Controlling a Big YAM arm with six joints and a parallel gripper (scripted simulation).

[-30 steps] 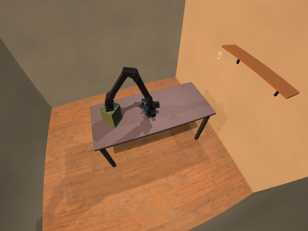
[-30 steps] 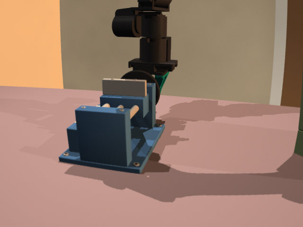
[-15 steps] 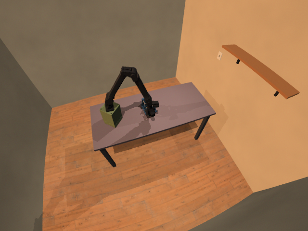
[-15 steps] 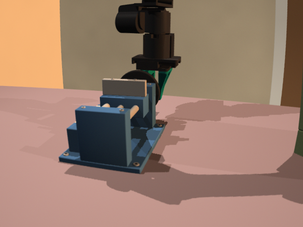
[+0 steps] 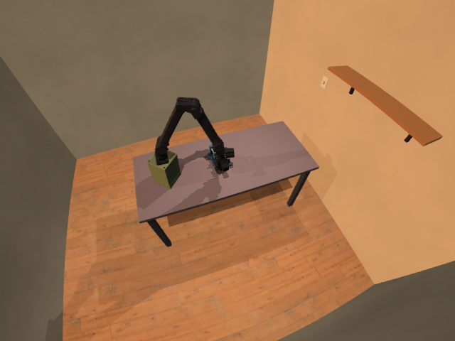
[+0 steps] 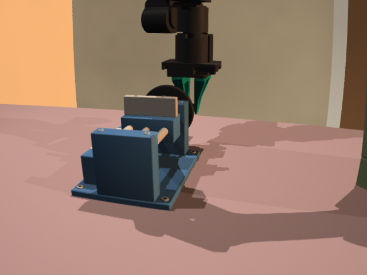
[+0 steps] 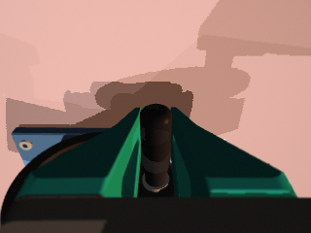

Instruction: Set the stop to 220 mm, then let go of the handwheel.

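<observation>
The grey stop plate lies 4 cm ahead of my hand, 14 cm to the left of it and 2 cm above it. Also, from my hand: black crank handle (1 cm to the left).
</observation>
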